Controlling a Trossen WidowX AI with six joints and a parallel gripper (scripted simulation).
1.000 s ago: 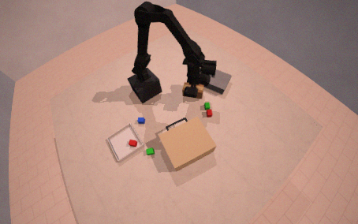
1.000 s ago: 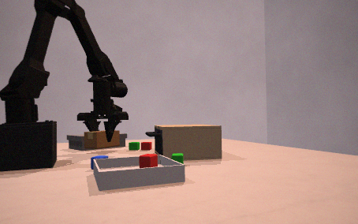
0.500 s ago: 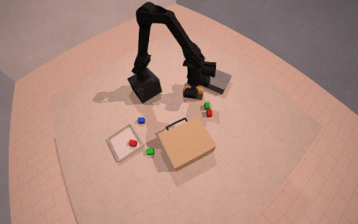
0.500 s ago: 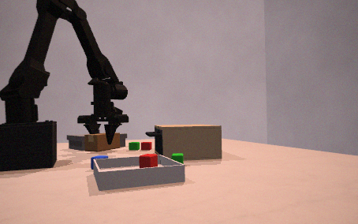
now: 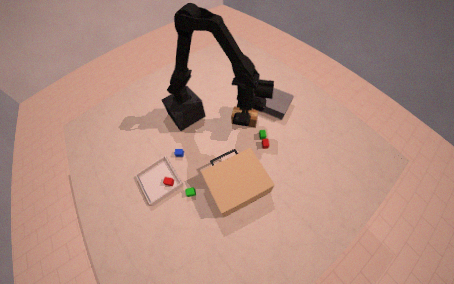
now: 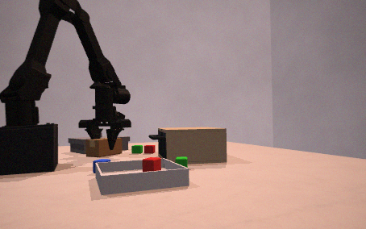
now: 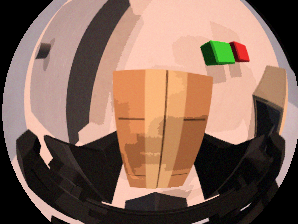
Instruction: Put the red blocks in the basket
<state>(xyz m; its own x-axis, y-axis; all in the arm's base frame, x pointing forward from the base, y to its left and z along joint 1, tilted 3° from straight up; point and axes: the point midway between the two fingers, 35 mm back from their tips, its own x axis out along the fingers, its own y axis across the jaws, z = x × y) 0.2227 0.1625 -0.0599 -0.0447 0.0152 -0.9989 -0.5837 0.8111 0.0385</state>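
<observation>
Right now the small brown box is 2 cm below my hand. From my hand the other things lie so: tan drawer cabinet 23 cm to the right, 21 cm ahead, 1 cm below; drawer 22 cm to the right, 18 cm ahead, 1 cm below; grey flat piece 16 cm to the left, 1 cm ahead.
</observation>
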